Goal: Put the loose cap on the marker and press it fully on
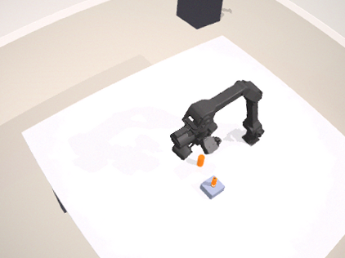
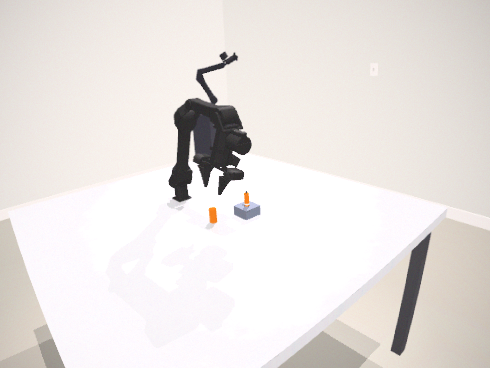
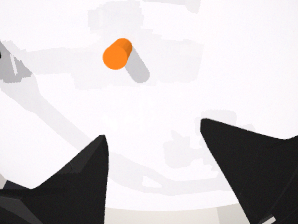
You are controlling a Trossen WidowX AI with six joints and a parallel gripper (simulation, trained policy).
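My gripper tip is now 110 mm above the orange cap, 40 mm past it and 20 mm to the right of it. The rest, counted from my gripper tip: orange marker: 150 mm to the left, 70 mm below; grey holder block: 150 mm to the left, 120 mm below.
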